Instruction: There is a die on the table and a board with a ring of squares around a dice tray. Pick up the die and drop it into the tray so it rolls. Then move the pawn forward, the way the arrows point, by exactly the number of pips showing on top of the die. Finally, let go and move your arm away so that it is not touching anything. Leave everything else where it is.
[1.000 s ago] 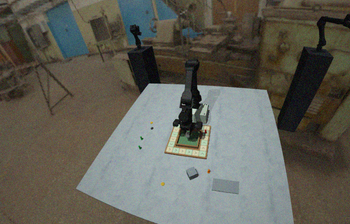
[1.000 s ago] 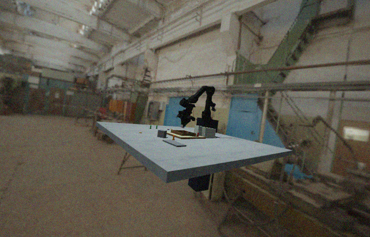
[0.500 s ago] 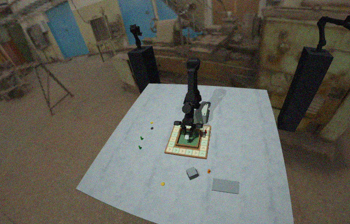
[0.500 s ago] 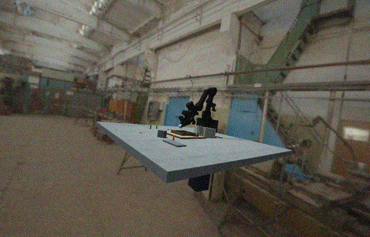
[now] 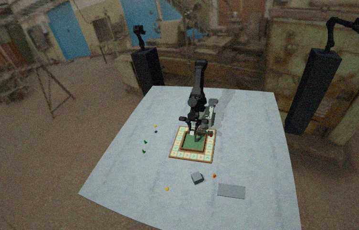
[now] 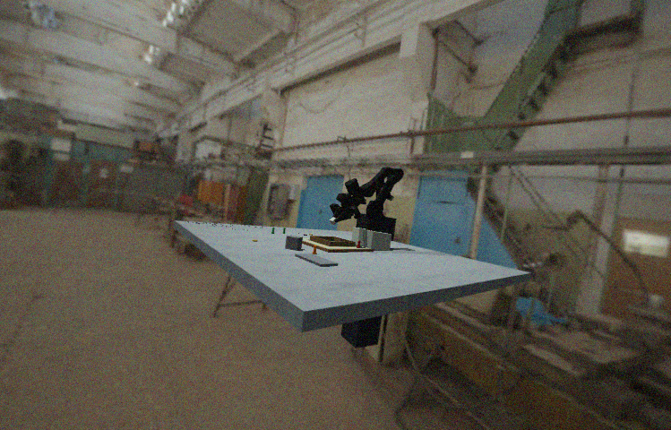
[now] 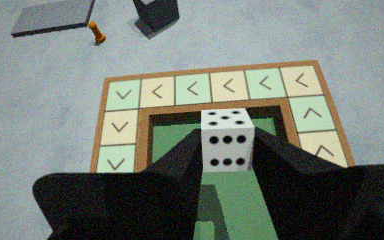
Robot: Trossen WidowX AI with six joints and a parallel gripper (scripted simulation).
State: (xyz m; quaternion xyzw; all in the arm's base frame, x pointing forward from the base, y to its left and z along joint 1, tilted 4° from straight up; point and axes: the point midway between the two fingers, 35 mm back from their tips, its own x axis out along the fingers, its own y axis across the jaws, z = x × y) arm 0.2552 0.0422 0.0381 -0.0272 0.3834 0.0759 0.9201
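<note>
Right now my gripper tip is right at the white die. Also, from my gripper tip: green dice tray (11 cm below, 1 cm behind); orange pawn (21 cm to the left, 18 cm ahead, 10 cm below); red pawn (10 cm behind, 9 cm to the left, 9 cm below).
</note>
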